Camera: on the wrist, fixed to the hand. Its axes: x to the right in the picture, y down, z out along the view.
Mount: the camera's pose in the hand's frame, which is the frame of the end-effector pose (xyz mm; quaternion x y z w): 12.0 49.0 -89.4 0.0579 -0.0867 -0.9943 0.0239
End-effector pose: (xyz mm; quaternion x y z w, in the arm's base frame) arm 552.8 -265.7 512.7 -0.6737 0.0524 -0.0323 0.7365
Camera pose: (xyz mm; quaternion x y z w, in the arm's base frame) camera 552.8 -351.1 455.7 -0.0284 -0.7343 -0.6776 0.0290
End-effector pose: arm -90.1 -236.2 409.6 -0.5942 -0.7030 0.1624 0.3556
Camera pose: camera 6.6 -230.3 443.5 0.7194 -0.6290 -0.2574 0.1434
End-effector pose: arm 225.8 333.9 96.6 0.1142 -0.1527 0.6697 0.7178
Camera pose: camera 183.6 381.7 16.2 0.2542 0.0864 -0.6987 0.6631
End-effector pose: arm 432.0 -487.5 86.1 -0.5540 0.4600 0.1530 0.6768
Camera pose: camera 362.7 -554.1 50.1 -0.4182 -0.5897 -0.6479 0.2403
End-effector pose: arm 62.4 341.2 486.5 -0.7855 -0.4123 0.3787 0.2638
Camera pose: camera 161.5 316.7 497.7 0.4393 -0.7918 -0.1613 0.3926
